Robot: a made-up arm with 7 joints. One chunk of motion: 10 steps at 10 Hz.
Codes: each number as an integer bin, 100 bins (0 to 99) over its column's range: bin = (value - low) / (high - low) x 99, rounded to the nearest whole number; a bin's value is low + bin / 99 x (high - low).
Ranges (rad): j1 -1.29..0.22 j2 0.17..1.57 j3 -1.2..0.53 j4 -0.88..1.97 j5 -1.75..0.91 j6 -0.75..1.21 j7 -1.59..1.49
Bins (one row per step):
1: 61 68 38 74 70 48 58
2: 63 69 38 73 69 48 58
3: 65 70 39 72 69 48 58
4: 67 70 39 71 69 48 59
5: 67 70 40 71 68 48 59
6: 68 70 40 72 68 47 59
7: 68 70 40 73 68 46 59
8: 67 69 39 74 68 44 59
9: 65 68 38 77 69 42 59
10: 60 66 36 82 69 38 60
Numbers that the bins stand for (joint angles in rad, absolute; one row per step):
1: -0.3596 1.1316 -0.5360 1.2503 0.1308 0.2003 0.2144
2: -0.3291 1.1458 -0.5360 1.2215 0.1039 0.2003 0.2144
3: -0.2986 1.1599 -0.5185 1.1927 0.1039 0.2003 0.2144
4: -0.2681 1.1599 -0.5185 1.1639 0.1039 0.2003 0.2456
5: -0.2681 1.1599 -0.5010 1.1639 0.0771 0.2003 0.2456
6: -0.2528 1.1599 -0.5010 1.1927 0.0771 0.1805 0.2456
7: -0.2528 1.1599 -0.5010 1.2215 0.0771 0.1607 0.2456
8: -0.2681 1.1458 -0.5185 1.2503 0.0771 0.1211 0.2456
9: -0.2986 1.1316 -0.5360 1.3367 0.1039 0.0815 0.2456
10: -0.3748 1.1033 -0.5709 1.4806 0.1039 0.0023 0.2767

